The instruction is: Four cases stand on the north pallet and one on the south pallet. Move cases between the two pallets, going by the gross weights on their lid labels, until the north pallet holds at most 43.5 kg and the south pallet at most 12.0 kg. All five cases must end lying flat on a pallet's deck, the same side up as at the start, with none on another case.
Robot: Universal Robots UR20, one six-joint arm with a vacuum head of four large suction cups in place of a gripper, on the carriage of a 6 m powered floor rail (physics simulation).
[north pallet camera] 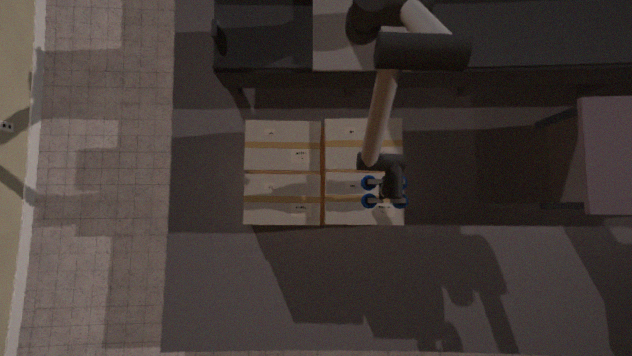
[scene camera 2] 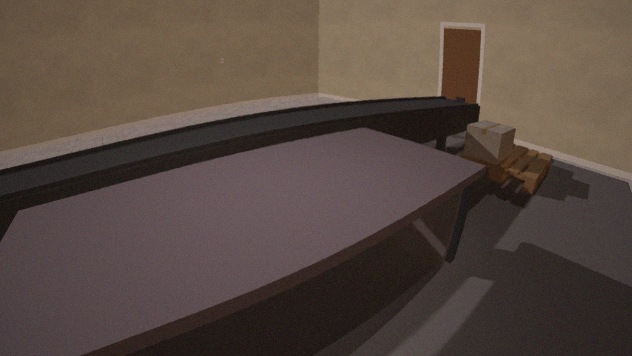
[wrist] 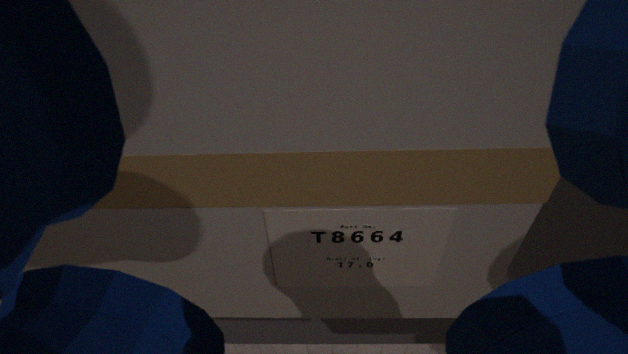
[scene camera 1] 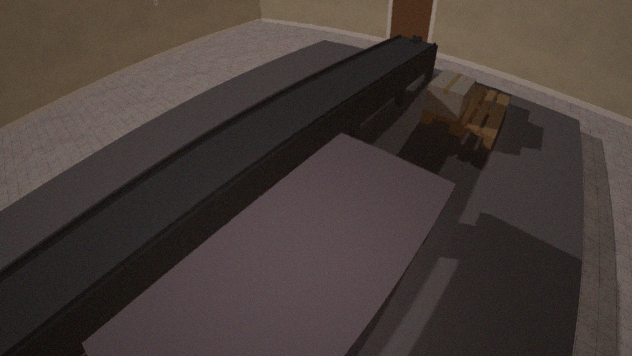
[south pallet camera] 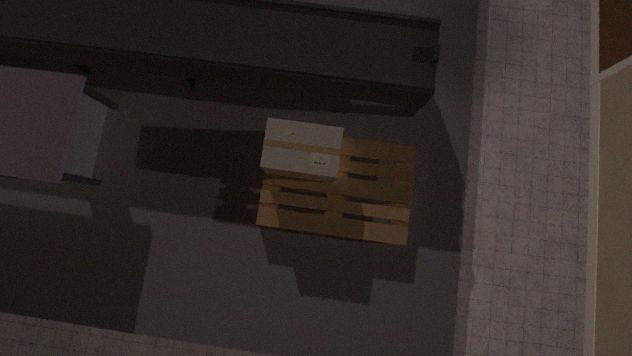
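Seen in the pictures: hand, its tool point: [wrist: 331, 242]; arm's base, origin of its link: [north pallet camera: 362, 28].
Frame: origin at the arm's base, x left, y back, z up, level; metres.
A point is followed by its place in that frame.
The vacuum head [north pallet camera: 385, 192] @[z -0.031, x 0.141, y -1.157 m] [wrist: 325, 210] @[z -0.031, x 0.141, y -1.157 m] is open, with nothing held on its blue cups. It hangs above the lower right case [north pallet camera: 345, 218] @[z -0.130, x -0.115, y -1.340 m] [wrist: 330, 100] @[z -0.130, x 0.144, y -1.141 m] in the north pallet view; that lid label reads T8664, 17.0. Three more white cases stand on the north pallet: upper left [north pallet camera: 270, 162] @[z -0.173, x -0.662, y -0.931 m], upper right [north pallet camera: 342, 159] @[z -0.129, x -0.133, y -0.915 m] and lower left [north pallet camera: 272, 217] @[z -0.185, x -0.644, y -1.335 m]. Their weights are too small to read. The cases hide most of that pallet. One case [scene camera 1: 445, 104] @[z -0.285, x 4.665, y -0.826 m] [scene camera 2: 487, 144] @[z -0.262, x 4.664, y -0.855 m] [south pallet camera: 300, 160] @[z -0.129, x 4.949, y -0.896 m] lies on the upper left of the south pallet [south pallet camera: 385, 233] @[z -0.426, x 5.674, y -1.330 m] [scene camera 1: 495, 112] @[z -0.426, x 5.220, y -1.302 m] [scene camera 2: 536, 164] @[z -0.426, x 5.168, y -1.305 m]; its label is unreadable.
The dark floor rail [scene camera 1: 215, 150] [scene camera 2: 240, 125] [north pallet camera: 525, 35] [south pallet camera: 250, 45] runs beside both pallets. A pinkish table [scene camera 1: 280, 250] @[z -0.040, x 2.395, y -0.811 m] [scene camera 2: 250, 210] @[z -0.040, x 2.281, y -1.006 m] [north pallet camera: 610, 155] @[z -0.040, x 1.646, y -0.906 m] [south pallet camera: 35, 125] @[z -0.040, x 3.034, y -0.915 m] stands between them. The arm [north pallet camera: 380, 115] @[z 0.629, x -0.002, y -0.806 m] reaches from the rail over the upper right north case.
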